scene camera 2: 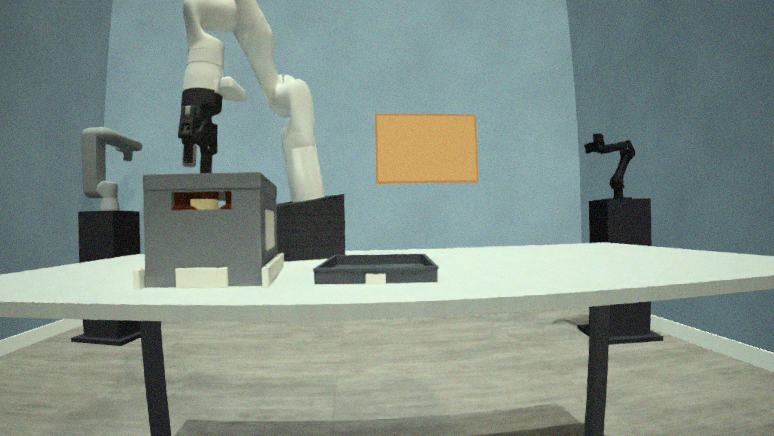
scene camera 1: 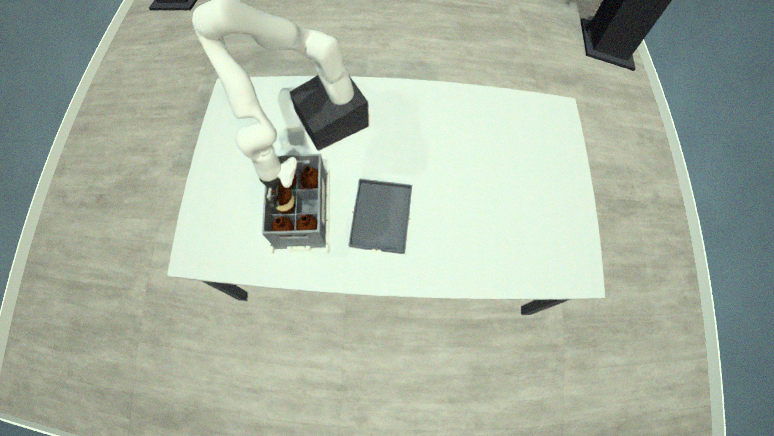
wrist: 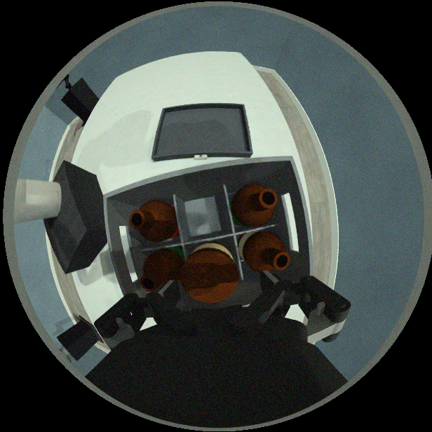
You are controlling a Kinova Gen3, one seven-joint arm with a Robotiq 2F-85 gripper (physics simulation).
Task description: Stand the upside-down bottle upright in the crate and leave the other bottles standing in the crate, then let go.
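Where they show: gripper, between the fingertips: (scene camera 2: 197,170) (scene camera 1: 278,192); arm's base, origin of its link: (scene camera 2: 308,199) (scene camera 1: 341,94).
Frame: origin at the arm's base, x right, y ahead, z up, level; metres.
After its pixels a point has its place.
The grey crate (scene camera 1: 318,238) {x -0.048, y 0.535, z -0.052 m} (scene camera 2: 205,243) {x 0.025, y 0.552, z -0.092 m} (wrist: 197,174) has six compartments. The upside-down brown bottle (scene camera 1: 284,196) {x 0.085, y 0.436, z 0.005 m} (wrist: 210,277), base up with a cream band, is in the middle compartment of the row nearest my gripper. Part of a cream band (scene camera 2: 204,204) {x 0.078, y 0.453, z -0.027 m} shows through the crate's slot in scene camera 2. Four other brown bottles (wrist: 157,220) (wrist: 162,265) (wrist: 252,206) (wrist: 262,250) stand neck up in the corner compartments. My gripper (scene camera 2: 197,165) {x 0.100, y 0.437, z 0.036 m} (wrist: 218,285) is open, over the upside-down bottle, with one fingertip to each side of it in the wrist view. Fingertip contact is unclear.
The other middle compartment (scene camera 1: 308,205) {x 0.039, y 0.394, z -0.151 m} (wrist: 202,216) holds no bottle. A shallow dark tray (scene camera 1: 381,216) {x -0.225, y 0.384, z -0.154 m} (scene camera 2: 338,276) {x -0.175, y 0.512, z -0.147 m} (wrist: 205,131) lies beside the crate on the white table (scene camera 1: 487,189) {x -0.592, y 0.200, z -0.159 m}. The arm's black base block (scene camera 1: 335,119) {x -0.003, y 0.107, z -0.013 m} (scene camera 2: 311,232) {x -0.029, y 0.089, z -0.089 m} (wrist: 77,220) stands behind the crate.
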